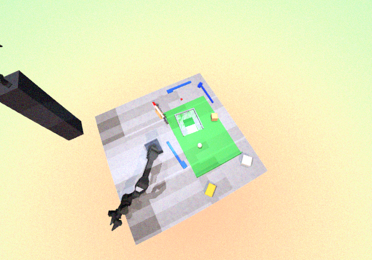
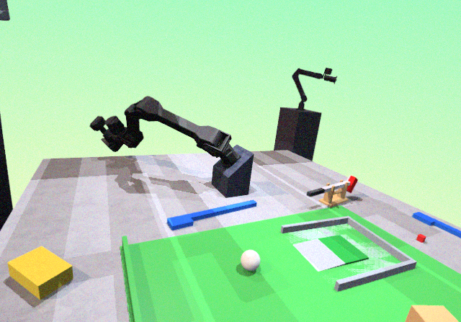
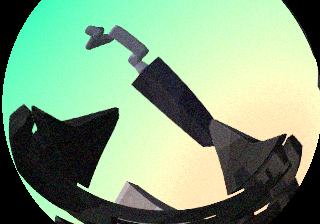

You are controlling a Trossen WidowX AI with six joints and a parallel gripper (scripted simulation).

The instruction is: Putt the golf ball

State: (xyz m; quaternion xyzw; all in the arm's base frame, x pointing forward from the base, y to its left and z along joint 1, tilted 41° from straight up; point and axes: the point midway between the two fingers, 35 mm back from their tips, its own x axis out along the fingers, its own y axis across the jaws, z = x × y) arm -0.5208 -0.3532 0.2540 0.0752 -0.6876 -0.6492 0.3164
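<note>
My gripper tip is now 85 cm short of the yellow block, 8 cm to the left of it and 7 cm above it. Also, from my gripper tip: white golf ball 95 cm ahead, 31 cm to the left, 6 cm below; then wooden stand 75 cm ahead, 80 cm to the left, 6 cm below; then red putter 74 cm ahead, 79 cm to the left, 3 cm below.
</note>
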